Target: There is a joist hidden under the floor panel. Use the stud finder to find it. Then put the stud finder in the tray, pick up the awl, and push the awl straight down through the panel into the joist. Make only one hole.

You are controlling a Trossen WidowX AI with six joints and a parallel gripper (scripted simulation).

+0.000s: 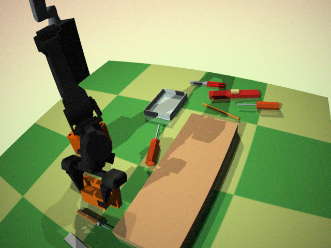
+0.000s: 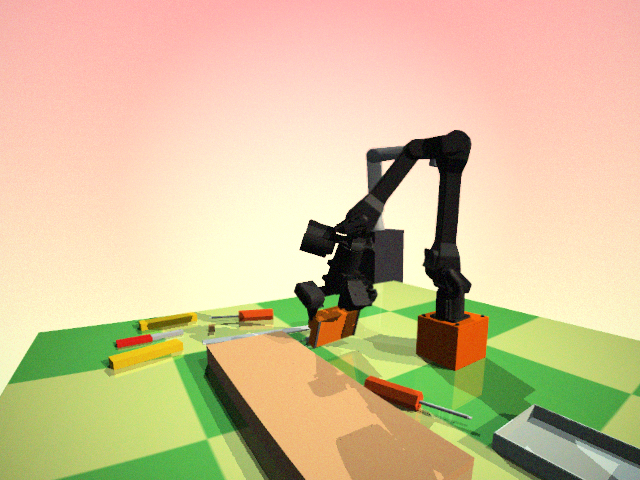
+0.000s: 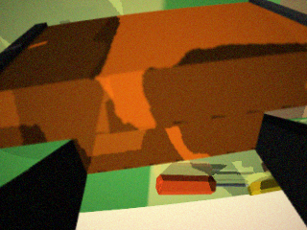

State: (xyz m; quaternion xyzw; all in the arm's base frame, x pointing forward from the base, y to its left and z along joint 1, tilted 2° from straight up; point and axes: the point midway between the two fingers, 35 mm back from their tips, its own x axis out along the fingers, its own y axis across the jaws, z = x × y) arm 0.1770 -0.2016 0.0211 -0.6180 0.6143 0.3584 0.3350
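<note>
Now: gripper tip 1 cm short of the orange stud finder, 1 cm to the right of it and 1 cm above it. The rest, counted from my gripper tip: awl: 1 cm ahead, 4 cm to the right, 7 cm below; then grey card: 9 cm ahead, 16 cm to the right, 8 cm below; then grey tray: 1 cm behind, 53 cm to the left, 6 cm below.
</note>
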